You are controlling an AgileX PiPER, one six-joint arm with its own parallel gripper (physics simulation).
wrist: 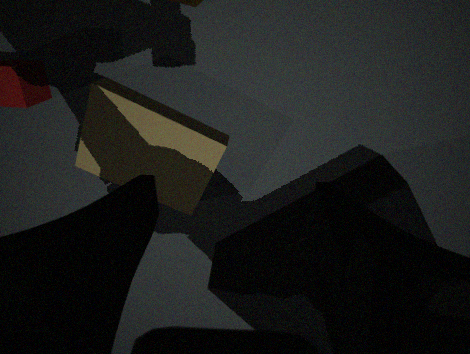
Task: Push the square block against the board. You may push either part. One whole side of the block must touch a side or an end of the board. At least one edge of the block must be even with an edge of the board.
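Observation:
A tan, flat-topped piece [175, 130], longer than it is wide and probably the board, lies tilted across the left-centre of the wrist view. Dark shadow covers much of its top. A red block [12, 90] is cut off by the left edge; I cannot tell whether it is the square block. My gripper [234, 198] is open, with its two dark fingers apart and nothing between them. The left fingertip overlaps the near edge of the tan piece in the view; whether they touch is unclear. The right fingertip is to the lower right of that piece.
A small part of a brownish-orange object [192, 2] shows at the top edge, left of centre. Dark shadows of the arm and gripper fall over the grey surface [350, 75] at upper left and around the tan piece. The picture is dim.

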